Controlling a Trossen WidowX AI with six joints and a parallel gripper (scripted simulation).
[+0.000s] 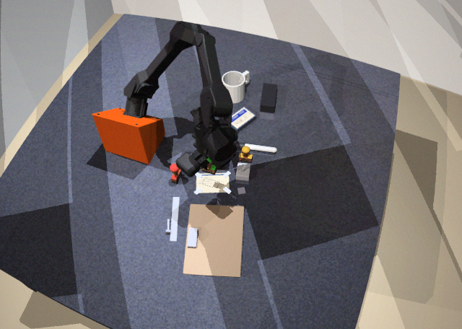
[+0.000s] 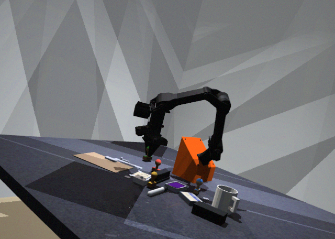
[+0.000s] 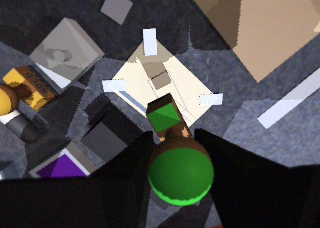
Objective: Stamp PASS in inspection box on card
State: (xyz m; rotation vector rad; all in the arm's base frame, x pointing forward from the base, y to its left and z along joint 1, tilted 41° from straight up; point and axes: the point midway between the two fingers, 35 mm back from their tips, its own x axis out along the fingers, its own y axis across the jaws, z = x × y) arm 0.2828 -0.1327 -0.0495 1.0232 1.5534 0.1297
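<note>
Now: the card 1 cm ahead of my gripper tip and 9 cm below it. From my gripper tip the other things lie so: red-knobbed stamp (11 cm behind, 1 cm to the right, 7 cm below); black box (4 cm behind, 6 cm to the left, 8 cm below); green-knobbed stamp (right at my gripper tip).
</note>
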